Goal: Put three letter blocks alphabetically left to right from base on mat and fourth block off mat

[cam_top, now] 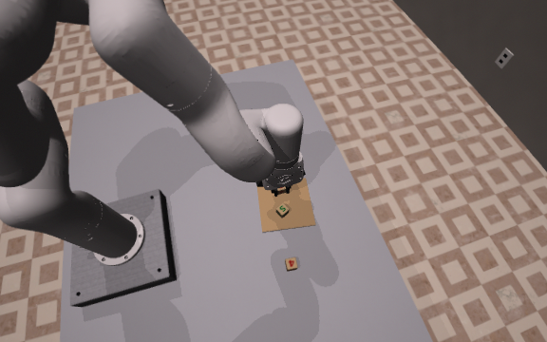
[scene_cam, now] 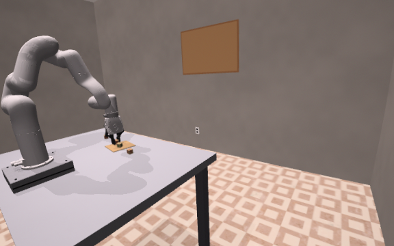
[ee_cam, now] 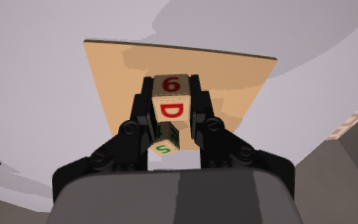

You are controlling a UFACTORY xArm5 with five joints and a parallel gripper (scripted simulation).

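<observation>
The wooden letter block is 10 mm below my hand. Round my hand: tan mat 40 mm to the right, 30 mm below, 10 mm ahead.
</observation>
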